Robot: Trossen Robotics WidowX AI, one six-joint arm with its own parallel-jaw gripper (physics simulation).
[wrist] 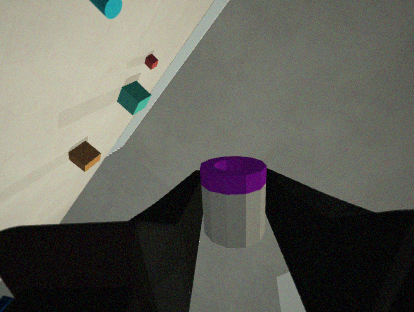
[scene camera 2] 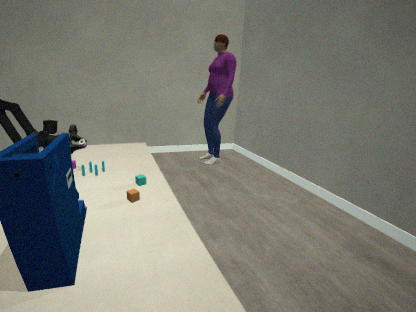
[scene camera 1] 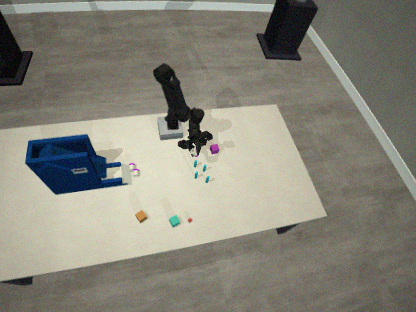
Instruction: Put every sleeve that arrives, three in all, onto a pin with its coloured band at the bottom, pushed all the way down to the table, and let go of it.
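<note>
My gripper is shut on a whitish-grey sleeve. The sleeve's purple band is at its end away from the palm, at the top in the wrist view. The gripper holds the sleeve above the table, behind the pins in scene camera 1. Several teal pins stand upright with no sleeve on them. Two more sleeves, one behind the other, stand at the end of the blue chute with purple bands on top.
The blue dispenser stands on the left. A purple cube is right of the gripper. An orange cube, teal cube and small red cube lie near the front edge.
</note>
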